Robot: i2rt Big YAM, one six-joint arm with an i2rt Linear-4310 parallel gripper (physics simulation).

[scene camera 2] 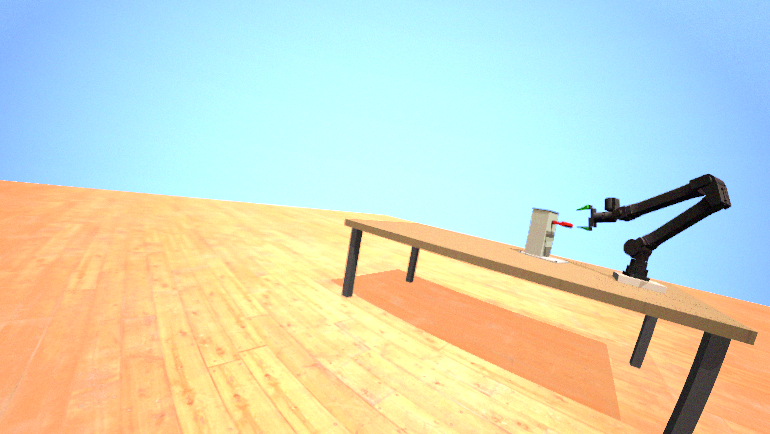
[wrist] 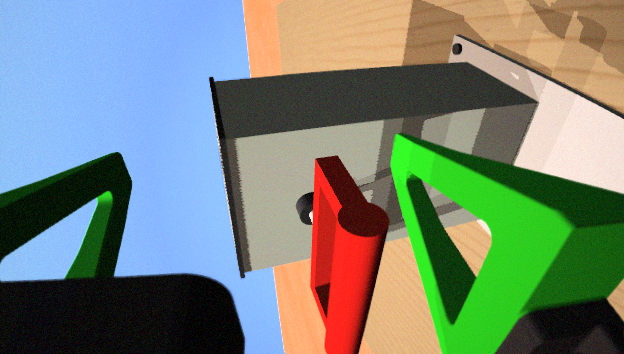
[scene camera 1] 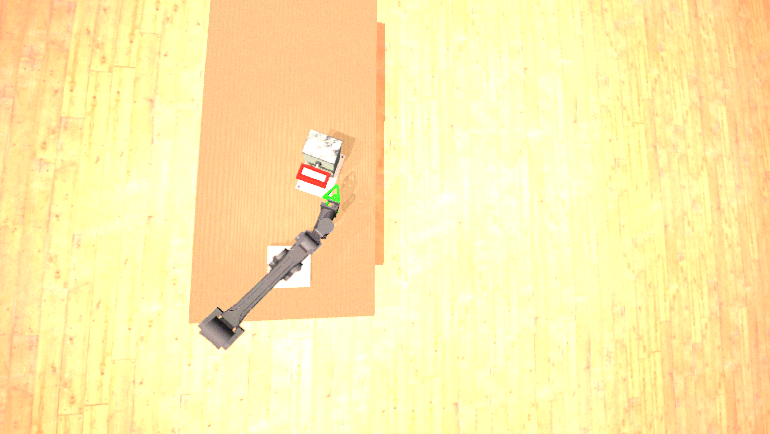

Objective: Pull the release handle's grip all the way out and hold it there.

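Note:
The red release handle (scene camera 1: 312, 181) (scene camera 2: 563, 224) (wrist: 352, 280) is a rectangular loop with a thick round grip bar. It stands out from the front of an upright grey box (scene camera 1: 322, 145) (scene camera 2: 539, 231) (wrist: 275, 200), beside a black collar (wrist: 303, 207) with a bit of pale rod showing. My gripper (scene camera 1: 335, 188) (scene camera 2: 578, 218) (wrist: 260, 157) is open and empty, with green fingers spread one above the other. It is in front of the handle and off to its right in the overhead view, apart from it. In the wrist view the grip appears between the fingers, nearer the right one.
The box stands on a white base plate (scene camera 1: 310, 188) (scene camera 2: 558, 260) (wrist: 575, 130) with dark bolts. The arm rises from a white mount (scene camera 1: 303, 279) (scene camera 2: 655, 287) on the wooden table (scene camera 1: 258, 80) (scene camera 2: 458, 242). The table's right edge lies near the box in the overhead view.

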